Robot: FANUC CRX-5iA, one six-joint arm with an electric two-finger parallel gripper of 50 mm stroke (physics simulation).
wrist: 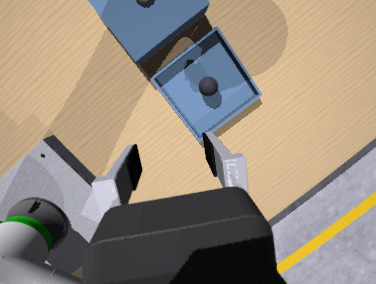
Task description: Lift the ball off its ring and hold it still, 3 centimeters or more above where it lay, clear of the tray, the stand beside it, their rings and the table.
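Seen in the pictures: gripper, fingertip midpoint: [172,151]; arm's base at its link origin: [38,223].
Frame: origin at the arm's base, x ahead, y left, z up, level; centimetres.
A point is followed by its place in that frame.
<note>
A dark ball [208,86] @[x 53.2, y 9.4, z -0.2 cm] sits inside the square, shallow blue tray [180,95] @[x 46.9, y 10.3, z -5.3 cm], near its middle, with a shadow just below it in the view. The ball's ring cannot be made out. The blue stand [155,30] @[x 48.5, y 24.4, z 1.4 cm] is beside the tray at the upper left; a small dark round thing with a brownish middle, perhaps its ring, is cut off at the top edge of the view. My gripper [172,151] @[x 43.7, y 9.0, z 32.6 cm] is open with nothing between its fingers. The ball and tray appear above and to the right of the fingertips in the view, apart from them.
The wooden table top [310,90] @[x 77.5, y -4.2, z -5.6 cm] lies around the tray and stand, and its dark edge runs along the lower right. A grey metal plate [30,170] @[x 7.3, y 12.5, z -0.2 cm] with a robot arm base [42,220] @[x 6.0, y 1.7, z 5.0 cm] is at the lower left. Grey floor with a yellow line [330,232] is beyond the table.
</note>
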